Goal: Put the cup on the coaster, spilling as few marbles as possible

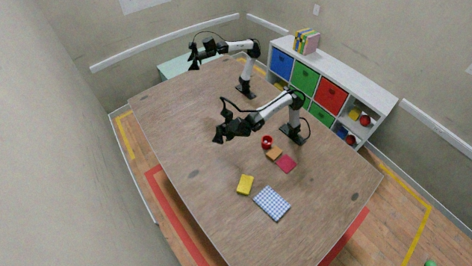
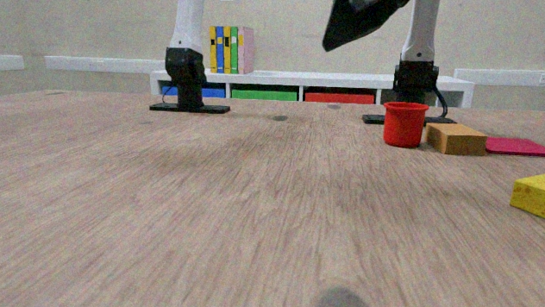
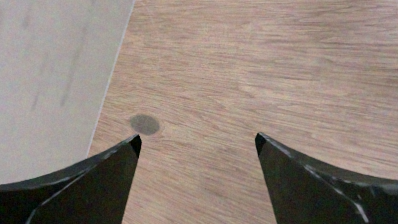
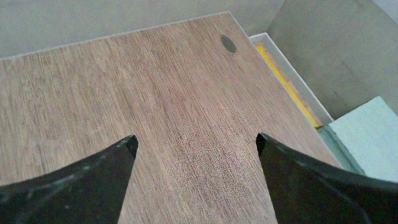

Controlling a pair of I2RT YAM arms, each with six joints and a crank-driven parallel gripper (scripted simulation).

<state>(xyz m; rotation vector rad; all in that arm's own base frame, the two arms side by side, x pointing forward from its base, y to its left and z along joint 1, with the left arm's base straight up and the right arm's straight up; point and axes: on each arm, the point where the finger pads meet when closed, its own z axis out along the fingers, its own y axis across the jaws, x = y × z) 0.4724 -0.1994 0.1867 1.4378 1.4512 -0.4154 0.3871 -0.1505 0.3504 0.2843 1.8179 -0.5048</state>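
My left gripper is now 280 mm past the red cup, 120 mm to the right of it and 150 mm above it. From my left hand the other things lie so: orange-brown block: 270 mm behind, 200 mm to the left, 170 mm below; then square coaster: 290 mm behind, 290 mm to the left, 180 mm below; then blue checked cloth: 60 mm behind, 430 mm to the left, 170 mm below.
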